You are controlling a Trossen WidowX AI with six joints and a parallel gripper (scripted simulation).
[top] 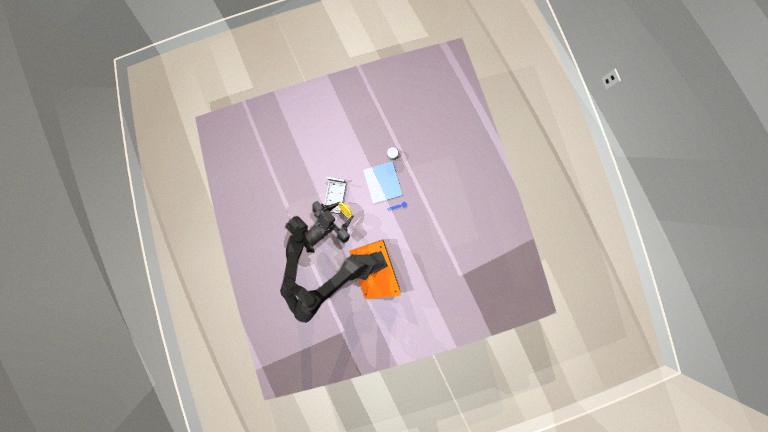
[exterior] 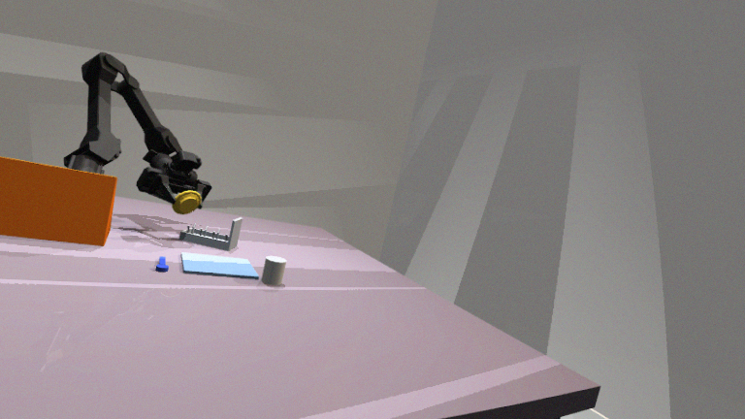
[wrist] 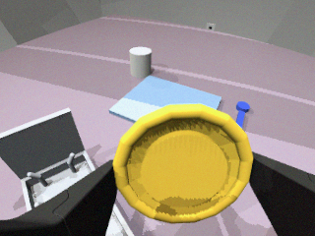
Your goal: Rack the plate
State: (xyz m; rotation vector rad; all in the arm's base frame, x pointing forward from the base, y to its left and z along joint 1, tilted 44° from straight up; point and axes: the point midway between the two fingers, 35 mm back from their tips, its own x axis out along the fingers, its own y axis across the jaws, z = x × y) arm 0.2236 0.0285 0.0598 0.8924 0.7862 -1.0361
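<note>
My gripper tip is 80 mm short of the grey dish rack, 30 mm to the right of it and 80 mm above it. From my gripper tip the other things lie so: blue peg 70 mm behind, 190 mm to the right, 100 mm below; yellow plate 10 mm to the left; light blue flat sheet 50 mm ahead, 170 mm to the right, 100 mm below.
</note>
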